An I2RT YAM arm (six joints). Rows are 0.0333 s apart.
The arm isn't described. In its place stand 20 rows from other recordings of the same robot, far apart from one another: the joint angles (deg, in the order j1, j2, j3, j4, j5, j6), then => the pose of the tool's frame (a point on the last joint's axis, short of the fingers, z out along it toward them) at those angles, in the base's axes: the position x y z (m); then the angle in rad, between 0 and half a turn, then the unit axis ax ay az.
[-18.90, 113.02, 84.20, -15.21, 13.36, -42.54] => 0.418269, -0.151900, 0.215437, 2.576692, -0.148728, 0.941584, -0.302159
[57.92, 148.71, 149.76, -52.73, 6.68, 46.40] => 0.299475, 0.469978, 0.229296, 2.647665, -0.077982, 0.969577, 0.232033
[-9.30, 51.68, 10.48, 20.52, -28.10, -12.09] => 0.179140, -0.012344, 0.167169, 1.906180, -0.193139, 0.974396, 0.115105
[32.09, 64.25, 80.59, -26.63, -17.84, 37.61] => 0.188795, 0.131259, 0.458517, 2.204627, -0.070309, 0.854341, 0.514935
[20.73, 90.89, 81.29, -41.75, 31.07, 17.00] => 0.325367, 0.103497, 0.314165, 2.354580, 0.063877, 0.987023, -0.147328
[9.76, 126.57, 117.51, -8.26, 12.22, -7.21] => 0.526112, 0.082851, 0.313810, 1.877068, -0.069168, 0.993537, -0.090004
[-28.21, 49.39, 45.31, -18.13, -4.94, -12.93] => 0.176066, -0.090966, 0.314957, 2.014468, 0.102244, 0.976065, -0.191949
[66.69, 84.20, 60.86, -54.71, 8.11, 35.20] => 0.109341, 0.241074, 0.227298, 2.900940, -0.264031, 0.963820, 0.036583
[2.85, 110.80, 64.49, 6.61, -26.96, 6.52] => 0.406411, 0.036393, 0.157047, 2.330184, -0.077087, 0.960991, 0.265620
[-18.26, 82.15, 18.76, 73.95, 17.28, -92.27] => 0.237412, -0.089468, 0.202645, 2.417054, -0.307974, 0.613927, -0.726805
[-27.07, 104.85, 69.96, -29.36, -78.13, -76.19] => 0.334878, -0.132020, 0.204512, 1.881802, -0.547374, 0.779696, 0.304067
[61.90, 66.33, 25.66, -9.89, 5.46, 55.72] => 0.101176, 0.182296, 0.156616, 2.712506, -0.035450, 0.961835, 0.271324
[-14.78, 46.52, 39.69, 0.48, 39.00, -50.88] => 0.177784, -0.070076, 0.324257, 2.333048, -0.006529, 0.801451, -0.598025
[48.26, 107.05, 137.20, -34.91, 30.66, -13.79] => 0.268785, 0.273987, 0.532153, 1.642357, -0.290140, 0.956927, 0.010493
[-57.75, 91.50, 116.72, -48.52, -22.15, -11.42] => 0.182769, -0.264518, 0.493772, 2.011971, 0.266834, 0.941435, -0.206156
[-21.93, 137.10, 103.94, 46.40, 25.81, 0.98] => 0.508624, -0.221484, 0.233719, 1.516136, 0.424391, 0.812148, -0.400385
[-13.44, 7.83, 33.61, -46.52, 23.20, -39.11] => 0.048080, -0.025909, 0.272257, 2.261660, -0.074763, 0.896670, -0.436340
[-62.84, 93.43, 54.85, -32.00, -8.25, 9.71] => 0.141970, -0.265528, 0.168133, 2.775201, 0.581626, 0.813367, -0.012016
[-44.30, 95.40, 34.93, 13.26, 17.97, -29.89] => 0.200652, -0.211154, 0.113574, 2.739490, 0.175399, 0.923864, -0.340161
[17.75, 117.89, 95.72, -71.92, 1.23, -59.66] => 0.367100, 0.116708, 0.200636, 3.067258, 0.625607, -0.780133, -0.002746
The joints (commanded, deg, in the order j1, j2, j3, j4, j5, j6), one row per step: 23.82, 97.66, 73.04, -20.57, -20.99, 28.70; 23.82, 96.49, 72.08, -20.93, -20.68, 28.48; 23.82, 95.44, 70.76, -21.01, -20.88, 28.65; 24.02, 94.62, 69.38, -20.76, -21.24, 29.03; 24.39, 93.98, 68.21, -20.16, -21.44, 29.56; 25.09, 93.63, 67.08, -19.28, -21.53, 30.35; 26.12, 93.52, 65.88, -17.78, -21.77, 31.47; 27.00, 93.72, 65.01, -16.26, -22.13, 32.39; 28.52, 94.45, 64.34, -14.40, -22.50, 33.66; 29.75, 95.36, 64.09, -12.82, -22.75, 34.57
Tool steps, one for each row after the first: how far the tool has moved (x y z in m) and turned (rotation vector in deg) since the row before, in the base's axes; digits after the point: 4 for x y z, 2 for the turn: -0.0048, -0.0023, 0.0013, -0.36, -0.08, -0.07; -0.0051, -0.0021, -0.0011, 0.07, 0.48, 0.03; -0.0050, -0.0006, -0.0024, 0.28, 0.61, 0.20; -0.0041, 0.0008, -0.0019, 0.39, 0.31, 0.15; -0.0040, 0.0030, -0.0031, 0.44, 0.41, 0.23; -0.0040, 0.0053, -0.0041, 0.81, 0.39, 0.45; -0.0025, 0.0051, -0.0040, 0.81, 0.29, 0.53; -0.0029, 0.0095, -0.0055, 0.96, 0.53, 0.96; -0.0013, 0.0083, -0.0046, 0.71, 0.32, 0.82
